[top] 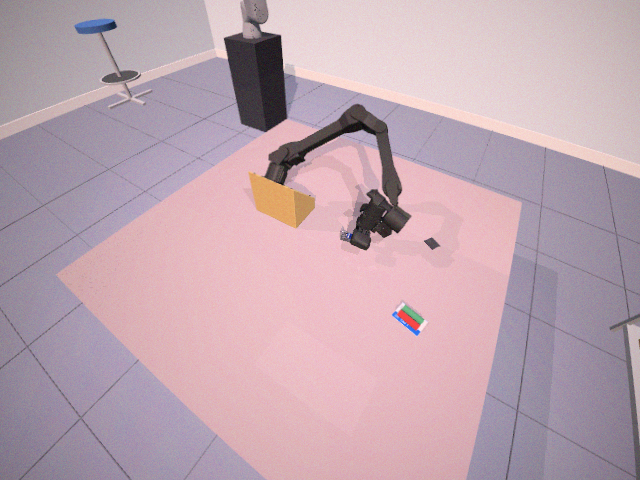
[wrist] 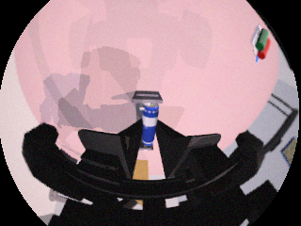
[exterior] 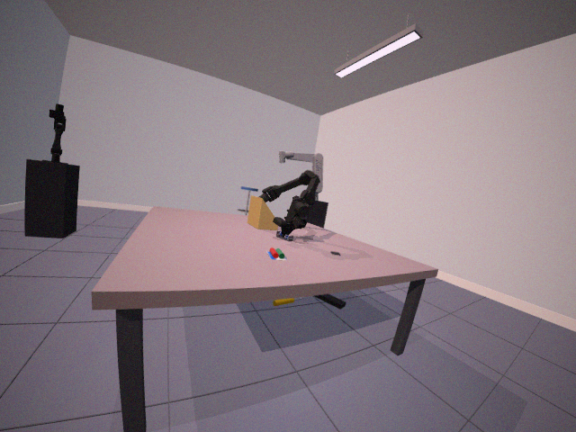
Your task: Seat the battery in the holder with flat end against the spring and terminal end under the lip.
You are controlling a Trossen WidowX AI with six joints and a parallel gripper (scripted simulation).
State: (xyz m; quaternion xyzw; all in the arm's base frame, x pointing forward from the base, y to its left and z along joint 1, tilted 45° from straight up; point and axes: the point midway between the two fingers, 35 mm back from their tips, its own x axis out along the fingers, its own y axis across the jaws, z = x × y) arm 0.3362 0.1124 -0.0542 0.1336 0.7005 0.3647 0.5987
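The battery is 1 cm above my gripper tip.
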